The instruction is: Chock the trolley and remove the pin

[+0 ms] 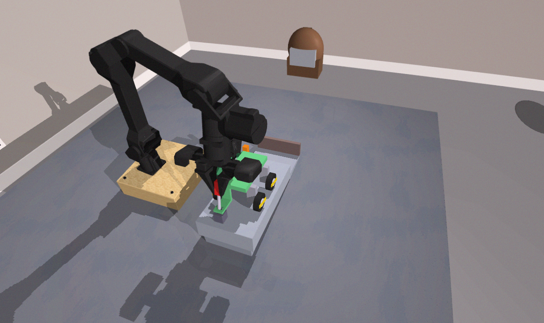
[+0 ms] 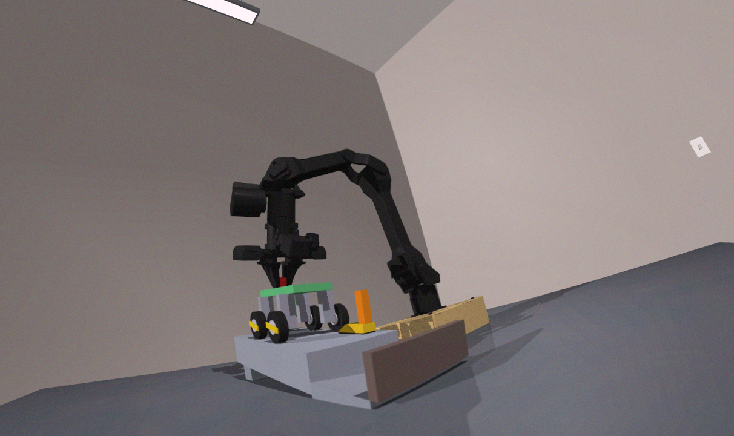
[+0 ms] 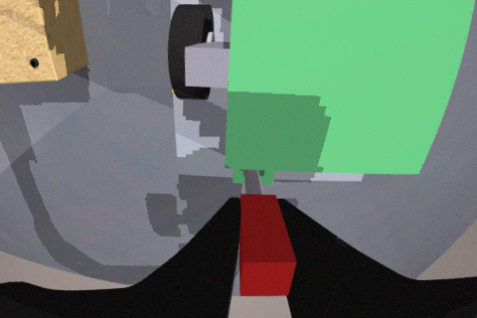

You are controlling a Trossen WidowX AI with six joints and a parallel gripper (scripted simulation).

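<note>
The green tray is 220 mm to the left of my gripper tip, 160 mm below it and 130 mm behind it. Round my gripper tip: grey ramp (110 mm below, 100 mm to the left, 10 mm ahead); then trolley (90 mm to the left, 40 mm below, 10 mm ahead); then red-headed stop pin (right at my gripper tip).
</note>
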